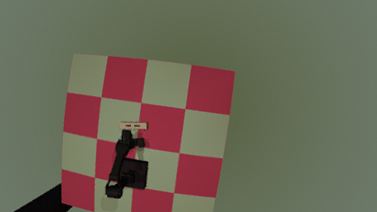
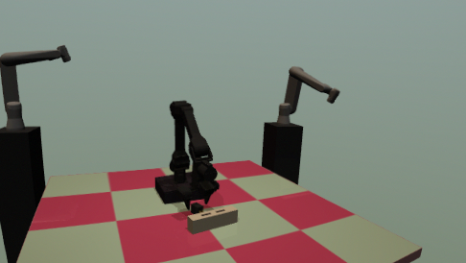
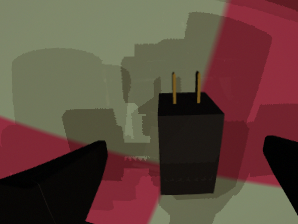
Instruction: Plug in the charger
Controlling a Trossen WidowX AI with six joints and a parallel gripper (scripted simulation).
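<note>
The two-prong charger lies 1 cm ahead of my gripper tip, 1 cm to the left of it and 1 cm below it.
</note>
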